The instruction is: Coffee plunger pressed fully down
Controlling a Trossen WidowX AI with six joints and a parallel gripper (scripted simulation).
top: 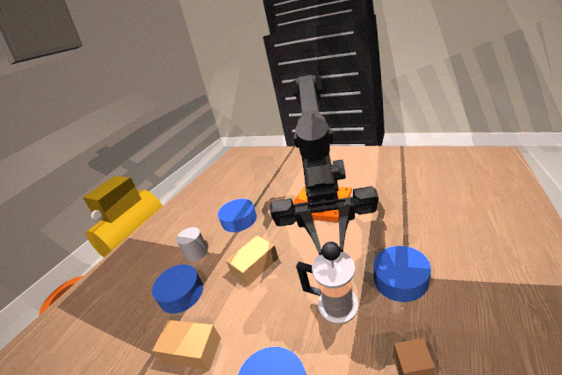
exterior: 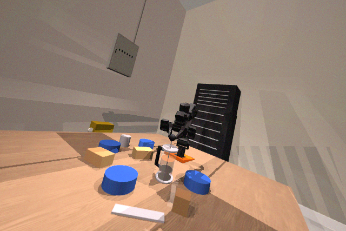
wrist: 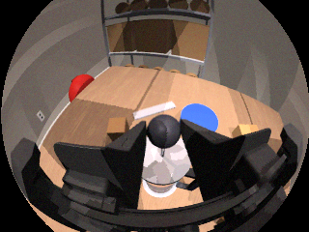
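Now: gripper tip 10 cm above the glass coffee press, 2 cm to the left of it and 2 cm past it. Round my gripper tip: white flat bar: 20 cm below, 19 cm ahead, 6 cm to the left.
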